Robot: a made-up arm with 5 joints.
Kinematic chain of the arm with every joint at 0, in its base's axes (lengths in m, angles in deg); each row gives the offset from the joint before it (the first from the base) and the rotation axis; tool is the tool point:
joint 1: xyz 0 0 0.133 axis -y
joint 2: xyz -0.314 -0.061 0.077 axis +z
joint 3: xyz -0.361 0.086 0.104 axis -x
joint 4: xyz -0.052 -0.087 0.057 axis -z
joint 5: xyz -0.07 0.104 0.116 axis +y
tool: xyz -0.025 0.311 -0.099
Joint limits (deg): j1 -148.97..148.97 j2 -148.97..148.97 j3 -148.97..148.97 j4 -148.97..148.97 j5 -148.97..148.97
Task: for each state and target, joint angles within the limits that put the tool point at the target. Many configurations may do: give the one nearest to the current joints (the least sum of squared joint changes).
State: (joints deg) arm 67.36 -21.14 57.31 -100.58 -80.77
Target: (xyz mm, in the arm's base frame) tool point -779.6 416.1 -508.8
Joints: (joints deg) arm 49.87 -18.90 60.00 -70.47 -77.11
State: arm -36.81 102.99 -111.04 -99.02 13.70
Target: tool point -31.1 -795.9 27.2
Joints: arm -29.79 121.34 -109.04 -98.63 19.56
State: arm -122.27 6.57 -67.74 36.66 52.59
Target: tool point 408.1 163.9 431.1
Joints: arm -95.85 -15.74 -30.44 67.75 34.06
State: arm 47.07 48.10 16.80 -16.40 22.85
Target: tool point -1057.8 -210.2 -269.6
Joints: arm 33.12 32.51 11.82 -30.60 32.07
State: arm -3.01 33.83 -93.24 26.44 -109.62
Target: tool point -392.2 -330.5 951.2
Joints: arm -28.45 28.55 -78.52 -16.07 -113.31
